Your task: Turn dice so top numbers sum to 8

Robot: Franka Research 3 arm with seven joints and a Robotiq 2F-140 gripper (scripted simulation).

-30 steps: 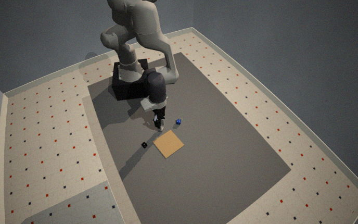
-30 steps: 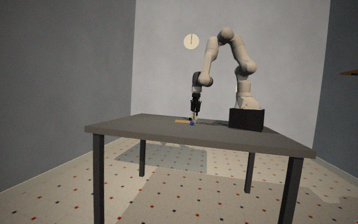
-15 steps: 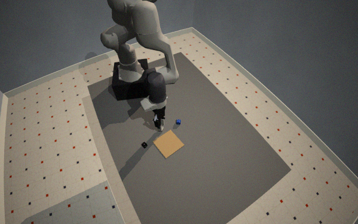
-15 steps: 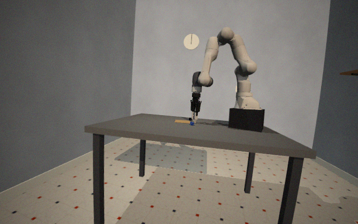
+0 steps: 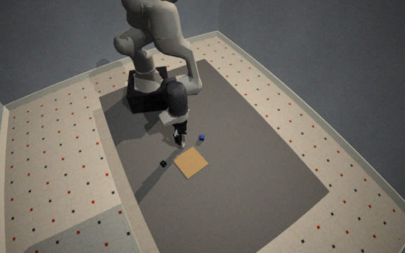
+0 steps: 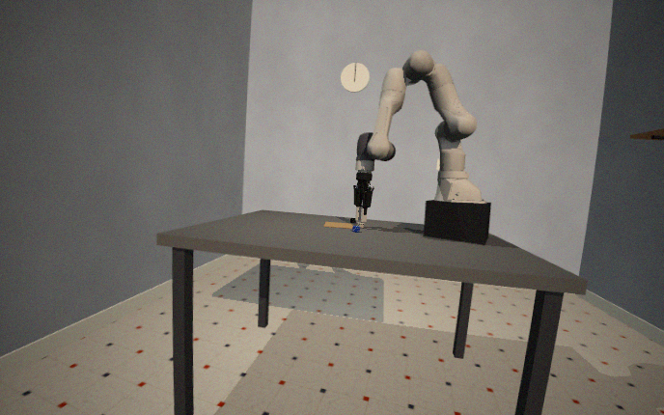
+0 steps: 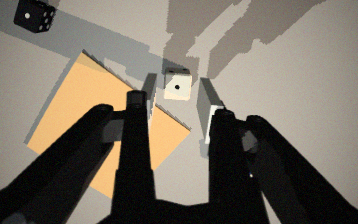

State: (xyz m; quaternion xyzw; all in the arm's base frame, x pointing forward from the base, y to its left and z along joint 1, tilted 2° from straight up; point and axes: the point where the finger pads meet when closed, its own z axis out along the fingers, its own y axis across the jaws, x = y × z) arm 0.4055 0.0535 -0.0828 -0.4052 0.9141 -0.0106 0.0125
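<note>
The white die is 5 cm below my hand. From my hand the other things lie so: blue die 12 cm to the left, 5 cm below; black die 13 cm to the right, 6 cm ahead, 5 cm below; tan mat 11 cm ahead, 6 cm below.
</note>
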